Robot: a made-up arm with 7 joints.
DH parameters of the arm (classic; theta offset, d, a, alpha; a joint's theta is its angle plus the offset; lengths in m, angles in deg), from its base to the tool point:
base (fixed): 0 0 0 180
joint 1: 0 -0.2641 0 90
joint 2: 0 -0.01 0 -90
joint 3: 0 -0.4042 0 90
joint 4: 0 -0.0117 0 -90
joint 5: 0 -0.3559 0 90
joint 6: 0 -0.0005 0 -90
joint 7: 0 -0.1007 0 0
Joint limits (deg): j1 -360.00..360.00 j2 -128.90..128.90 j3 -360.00..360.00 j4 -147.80..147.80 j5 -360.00..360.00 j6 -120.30..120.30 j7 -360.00..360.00
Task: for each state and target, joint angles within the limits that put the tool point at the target. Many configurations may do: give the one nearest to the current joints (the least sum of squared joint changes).
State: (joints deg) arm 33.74 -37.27 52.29 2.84 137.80 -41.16 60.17
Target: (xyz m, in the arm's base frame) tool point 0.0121 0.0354 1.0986
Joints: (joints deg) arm 36.01 -1.82 53.17 -9.89 132.75 -43.85 60.17
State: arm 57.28 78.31 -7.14 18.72 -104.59 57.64 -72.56
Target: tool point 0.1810 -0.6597 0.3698
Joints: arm 81.25 55.04 -0.16 56.01 -94.58 81.68 -72.56
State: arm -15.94 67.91 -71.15 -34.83 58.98 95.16 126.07
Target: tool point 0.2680 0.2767 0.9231
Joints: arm -48.48 23.70 -78.32 -9.05 48.49 94.60 126.07
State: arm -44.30 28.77 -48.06 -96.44 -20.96 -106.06 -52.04
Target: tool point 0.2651 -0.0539 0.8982
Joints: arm -52.04 31.21 -36.89 -43.71 -22.40 -84.30 -52.04
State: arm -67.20 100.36 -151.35 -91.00 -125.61 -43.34 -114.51
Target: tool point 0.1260 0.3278 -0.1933
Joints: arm -78.11 94.32 -164.25 -98.69 -123.34 -46.68 -114.51
